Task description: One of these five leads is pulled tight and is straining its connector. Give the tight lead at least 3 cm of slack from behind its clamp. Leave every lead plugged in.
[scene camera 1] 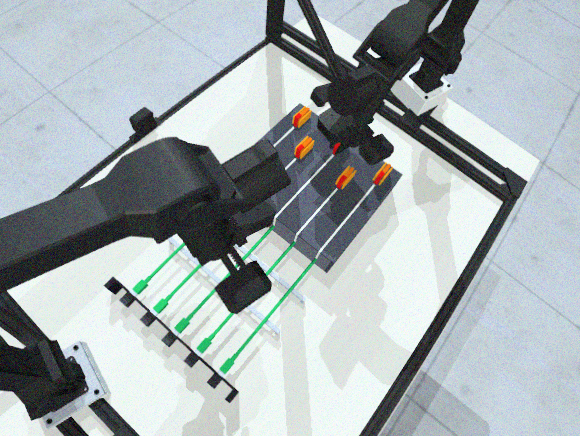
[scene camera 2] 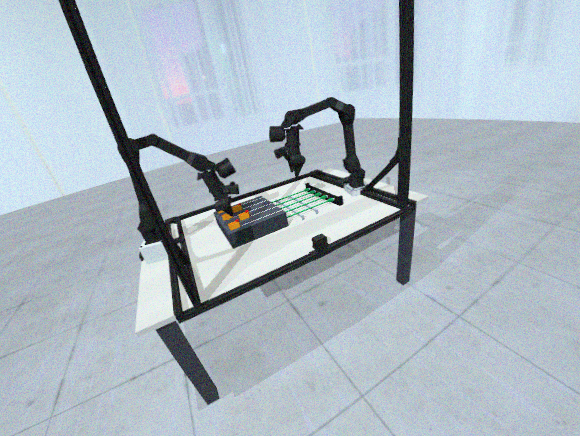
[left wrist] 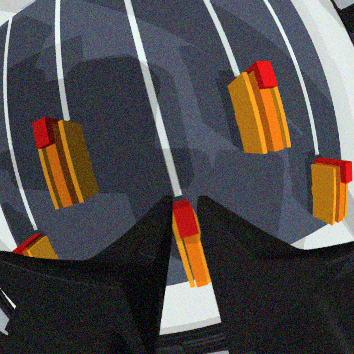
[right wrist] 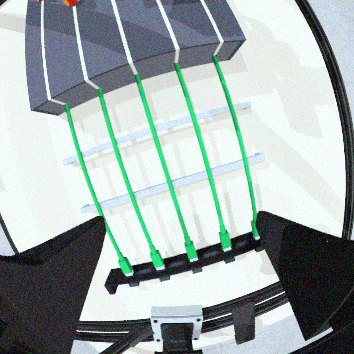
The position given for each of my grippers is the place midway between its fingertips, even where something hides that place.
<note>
My right gripper (scene camera 1: 223, 257) is open, with nothing in its grasp. I also see my left gripper (scene camera 1: 334, 150) and an orange clamp (left wrist: 191, 244).
My left gripper also shows in the left wrist view (left wrist: 184, 203). My right gripper also shows in the right wrist view (right wrist: 182, 222).
</note>
